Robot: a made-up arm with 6 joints. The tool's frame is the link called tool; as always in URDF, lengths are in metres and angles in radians.
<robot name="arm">
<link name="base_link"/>
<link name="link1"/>
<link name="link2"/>
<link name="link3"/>
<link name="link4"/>
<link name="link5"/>
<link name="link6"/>
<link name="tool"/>
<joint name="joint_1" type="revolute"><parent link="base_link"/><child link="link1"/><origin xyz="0.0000 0.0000 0.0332" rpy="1.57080 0.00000 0.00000"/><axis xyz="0 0 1"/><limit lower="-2.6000" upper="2.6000"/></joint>
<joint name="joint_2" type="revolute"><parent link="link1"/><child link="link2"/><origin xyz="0.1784 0.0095 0.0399" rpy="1.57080 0.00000 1.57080"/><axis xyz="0 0 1"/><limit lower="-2.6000" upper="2.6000"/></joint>
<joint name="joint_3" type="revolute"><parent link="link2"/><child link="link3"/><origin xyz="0.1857 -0.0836 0.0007" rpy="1.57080 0.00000 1.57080"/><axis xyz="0 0 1"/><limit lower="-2.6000" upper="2.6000"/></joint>
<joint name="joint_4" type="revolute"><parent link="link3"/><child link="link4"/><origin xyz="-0.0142 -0.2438 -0.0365" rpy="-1.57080 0.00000 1.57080"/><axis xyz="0 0 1"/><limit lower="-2.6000" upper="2.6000"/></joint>
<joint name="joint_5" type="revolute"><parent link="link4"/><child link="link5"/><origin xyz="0.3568 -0.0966 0.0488" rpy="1.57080 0.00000 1.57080"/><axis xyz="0 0 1"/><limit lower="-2.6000" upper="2.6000"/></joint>
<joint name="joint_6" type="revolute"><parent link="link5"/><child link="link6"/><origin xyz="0.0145 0.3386 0.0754" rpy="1.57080 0.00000 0.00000"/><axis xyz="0 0 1"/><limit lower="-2.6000" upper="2.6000"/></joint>
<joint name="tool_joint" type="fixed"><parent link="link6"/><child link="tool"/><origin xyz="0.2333 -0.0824 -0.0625" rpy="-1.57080 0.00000 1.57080"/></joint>
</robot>
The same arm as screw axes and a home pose.
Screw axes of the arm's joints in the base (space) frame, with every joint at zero. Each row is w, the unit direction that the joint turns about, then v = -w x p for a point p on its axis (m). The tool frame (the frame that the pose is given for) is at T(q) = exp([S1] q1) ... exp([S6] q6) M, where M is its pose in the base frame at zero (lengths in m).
S1 = (0, -1, 0, 0.0332, 0, 0)
S2 = (1, 0, 0, 0, 0.0427, 0.0399)
S3 = (0, 0, 1, 0.0437, -0.1791, 0)
S4 = (0, 1, 0, -0.1919, 0, -0.0647)
S5 = (1, 0, 0, 0, 0.2885, -0.1067)
S6 = (0, -1, 0, 0.274, 0, -0.3675)
M: xyz 0.2851 0.5078 0.0407 (m) rpy 0 0 0 (rad, as in URDF)
Joint limits (rad, base to tool): -2.6..2.6 -2.6..2.6 -2.6..2.6 -2.6..2.6 -2.6..2.6 -2.6..2.6

